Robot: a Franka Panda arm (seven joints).
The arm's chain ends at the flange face. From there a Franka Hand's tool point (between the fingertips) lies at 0.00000 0.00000 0.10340 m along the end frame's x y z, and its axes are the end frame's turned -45 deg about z.
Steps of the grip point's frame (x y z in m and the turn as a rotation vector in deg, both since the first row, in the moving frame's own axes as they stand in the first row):
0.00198, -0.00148, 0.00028, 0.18, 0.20, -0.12
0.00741, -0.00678, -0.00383, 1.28, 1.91, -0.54
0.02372, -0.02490, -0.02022, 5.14, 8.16, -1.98
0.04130, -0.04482, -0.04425, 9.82, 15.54, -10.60
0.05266, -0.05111, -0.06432, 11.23, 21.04, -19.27
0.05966, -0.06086, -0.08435, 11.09, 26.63, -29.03
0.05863, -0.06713, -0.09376, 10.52, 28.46, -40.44
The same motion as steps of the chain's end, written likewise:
0.00033, -0.00196, 0.00028, 0.27, 0.01, -0.12
-0.00034, -0.00596, -0.00375, 2.26, 0.45, -0.54
-0.00438, -0.01742, -0.01876, 9.40, 2.14, -1.98
-0.00666, -0.02860, -0.03899, 17.93, 4.04, -10.60
-0.00407, -0.03208, -0.05557, 22.82, 6.94, -19.27
-0.00735, -0.03626, -0.07179, 26.67, 10.99, -29.03
-0.00960, -0.03782, -0.08018, 27.56, 12.69, -40.44

